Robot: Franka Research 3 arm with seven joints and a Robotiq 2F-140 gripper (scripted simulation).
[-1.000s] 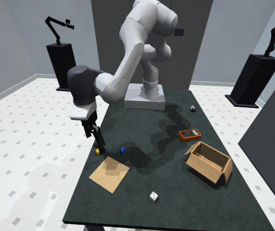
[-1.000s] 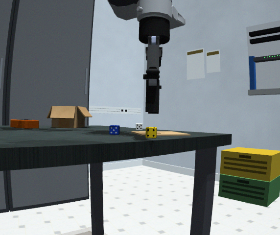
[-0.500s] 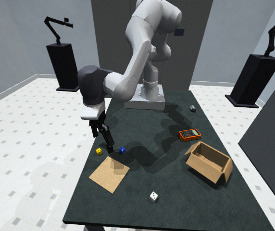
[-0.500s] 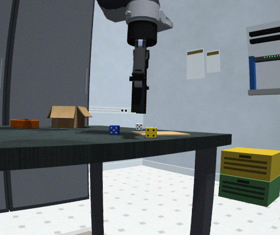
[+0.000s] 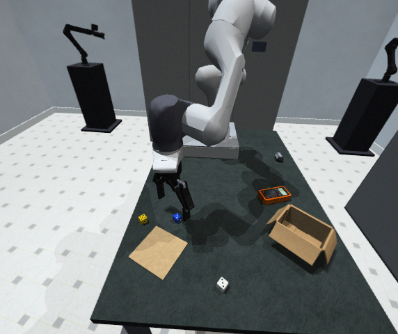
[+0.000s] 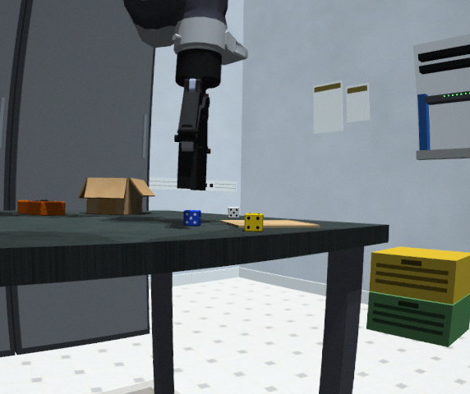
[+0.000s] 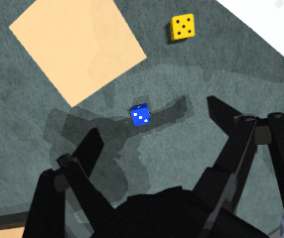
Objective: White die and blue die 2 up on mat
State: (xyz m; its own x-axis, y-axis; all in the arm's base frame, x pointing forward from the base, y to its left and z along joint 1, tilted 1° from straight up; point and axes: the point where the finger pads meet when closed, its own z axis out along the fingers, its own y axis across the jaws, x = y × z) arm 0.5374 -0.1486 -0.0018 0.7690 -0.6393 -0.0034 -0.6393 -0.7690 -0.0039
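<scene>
The blue die lies 6 cm below my hand, 1 cm to the left of it and 1 cm ahead of it. Also, from my hand: tan mat (14 cm ahead, 7 cm below, 2 cm to the right); yellow die (11 cm to the right, 6 cm below, 3 cm ahead); white die (23 cm ahead, 19 cm to the left, 6 cm below).
</scene>
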